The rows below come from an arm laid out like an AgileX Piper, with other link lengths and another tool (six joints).
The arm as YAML. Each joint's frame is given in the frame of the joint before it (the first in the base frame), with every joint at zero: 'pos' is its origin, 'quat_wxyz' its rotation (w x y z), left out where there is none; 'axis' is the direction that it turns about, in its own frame. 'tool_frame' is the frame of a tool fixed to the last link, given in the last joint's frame.
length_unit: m
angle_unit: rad
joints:
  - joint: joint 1
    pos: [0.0, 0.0, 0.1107]
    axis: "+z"
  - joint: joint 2
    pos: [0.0, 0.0, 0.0]
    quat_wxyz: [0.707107, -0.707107, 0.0, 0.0]
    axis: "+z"
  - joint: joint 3
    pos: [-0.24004, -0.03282, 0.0]
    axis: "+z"
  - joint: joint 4
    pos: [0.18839, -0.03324, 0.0]
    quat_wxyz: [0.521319, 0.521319, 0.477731, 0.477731]
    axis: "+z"
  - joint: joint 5
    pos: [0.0, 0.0, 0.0]
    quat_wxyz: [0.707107, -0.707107, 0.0, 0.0]
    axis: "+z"
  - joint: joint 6
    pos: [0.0, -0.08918, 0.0]
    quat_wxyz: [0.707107, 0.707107, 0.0, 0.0]
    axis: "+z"
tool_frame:
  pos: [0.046, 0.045, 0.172]
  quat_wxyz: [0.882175, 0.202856, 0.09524, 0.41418]
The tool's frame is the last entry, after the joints.
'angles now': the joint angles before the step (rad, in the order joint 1, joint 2, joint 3, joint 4, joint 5, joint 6). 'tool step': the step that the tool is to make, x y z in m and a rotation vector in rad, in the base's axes. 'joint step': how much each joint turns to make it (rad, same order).
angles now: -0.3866, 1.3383, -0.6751, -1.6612, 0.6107, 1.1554
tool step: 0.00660, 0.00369, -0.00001, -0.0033, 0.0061, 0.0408
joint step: -0.0001, 0.0000, -0.0001, -0.0249, -0.0316, -0.0022
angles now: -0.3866, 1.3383, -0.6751, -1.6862, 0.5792, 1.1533
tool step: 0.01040, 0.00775, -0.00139, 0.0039, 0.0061, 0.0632
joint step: 0.0000, 0.0000, 0.0000, -0.0334, -0.0542, 0.0000
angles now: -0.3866, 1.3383, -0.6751, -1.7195, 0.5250, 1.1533
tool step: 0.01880, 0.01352, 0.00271, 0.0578, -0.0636, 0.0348
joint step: 0.0029, 0.0000, -0.0265, 0.0104, -0.0661, 0.0432
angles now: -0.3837, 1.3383, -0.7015, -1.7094, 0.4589, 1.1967
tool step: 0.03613, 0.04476, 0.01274, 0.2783, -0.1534, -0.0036
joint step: -0.0001, -0.0052, -0.1574, 0.6302, -0.1171, -0.3745
